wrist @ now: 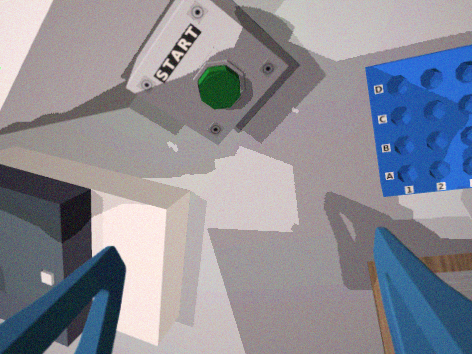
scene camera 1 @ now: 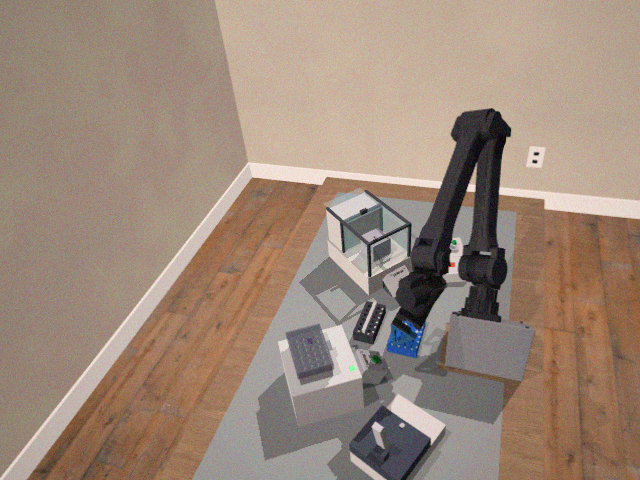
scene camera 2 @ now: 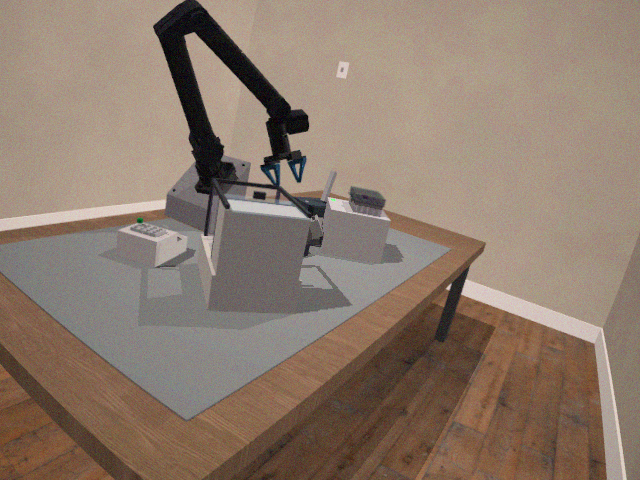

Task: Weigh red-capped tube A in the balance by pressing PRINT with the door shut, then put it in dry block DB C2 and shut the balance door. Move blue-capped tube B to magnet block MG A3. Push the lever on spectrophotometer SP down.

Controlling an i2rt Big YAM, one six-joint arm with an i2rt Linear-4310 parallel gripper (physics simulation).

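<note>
My gripper (scene camera 2: 287,183) (wrist: 240,248) is open and empty, above the table beside the blue tube rack (scene camera 1: 405,343) (wrist: 421,131). Red-capped tube A and blue-capped tube B do not show; the arm covers part of the rack, and its far columns lie outside the wrist view. The glass-walled balance (scene camera 1: 338,260) (scene camera 2: 258,258) stands at the back; I cannot tell its door's state. A black block with a pale strip (scene camera 1: 368,320), apparently MG, lies beside the rack. A dark gridded block (scene camera 1: 310,351) (scene camera 2: 367,197), possibly DB, sits on a white box. SP (scene camera 1: 392,439) (wrist: 135,270) has its lever (scene camera 1: 378,434) (scene camera 2: 328,186) raised.
A START box (scene camera 1: 373,376) (wrist: 260,45) with a green button (scene camera 1: 375,359) (wrist: 219,86) stands between the white box (scene camera 1: 328,403) (scene camera 2: 354,237) and the rack. A white keypad unit (scene camera 1: 455,276) (scene camera 2: 134,245) stands near the balance. A small labelled panel (scene camera 1: 397,280) is beside the balance.
</note>
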